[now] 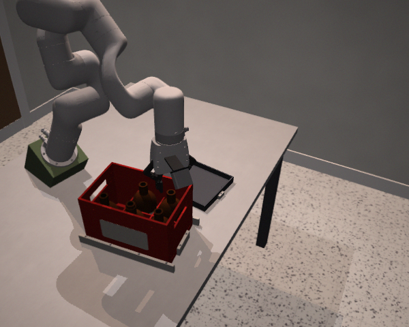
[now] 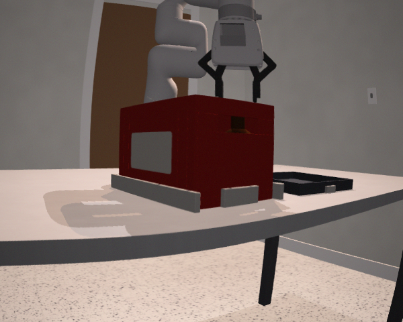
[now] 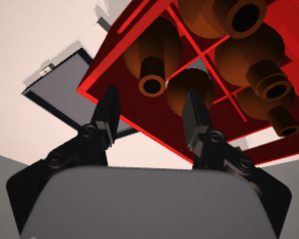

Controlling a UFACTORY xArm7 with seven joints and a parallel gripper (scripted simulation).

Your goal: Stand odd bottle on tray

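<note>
Now: the red crate 110 mm below my hand, 90 mm behind it and 50 mm to the right of it. From my hand the other things lie so: black tray: 240 mm to the left, 190 mm below, 40 mm behind.
</note>
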